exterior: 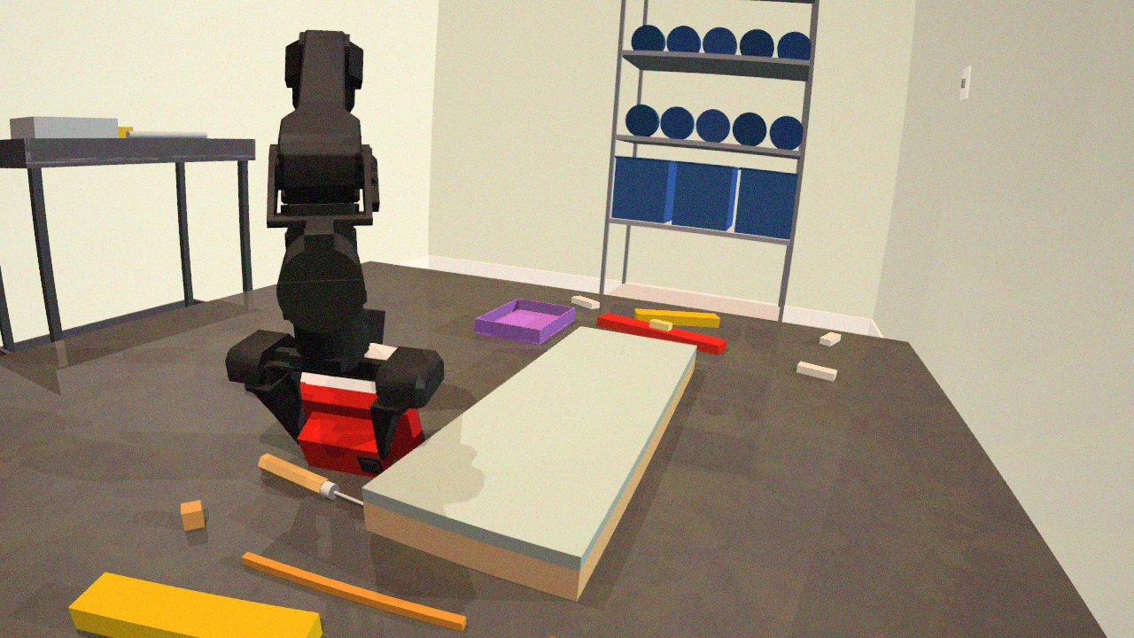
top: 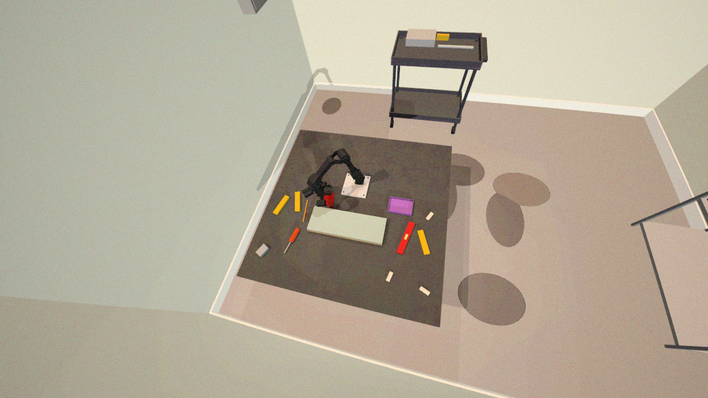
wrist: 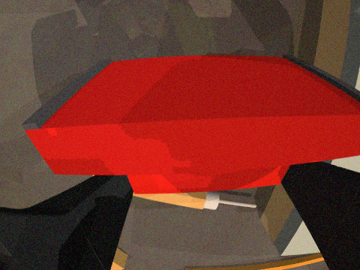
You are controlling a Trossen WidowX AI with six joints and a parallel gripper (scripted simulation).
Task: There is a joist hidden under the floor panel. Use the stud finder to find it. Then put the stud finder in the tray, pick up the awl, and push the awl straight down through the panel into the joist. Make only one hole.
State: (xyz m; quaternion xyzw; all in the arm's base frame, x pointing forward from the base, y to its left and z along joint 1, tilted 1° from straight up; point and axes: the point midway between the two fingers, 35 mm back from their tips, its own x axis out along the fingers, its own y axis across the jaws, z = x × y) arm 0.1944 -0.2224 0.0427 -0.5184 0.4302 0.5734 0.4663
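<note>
My gripper tip is now 40 mm to the left of the awl and 20 mm above it. Round my gripper tip: small orange cube (60 mm behind, 130 mm to the right, 20 mm below); red stud finder (10 mm ahead, 10 mm to the left); square indicator light (30 mm ahead, 10 mm below).
</note>
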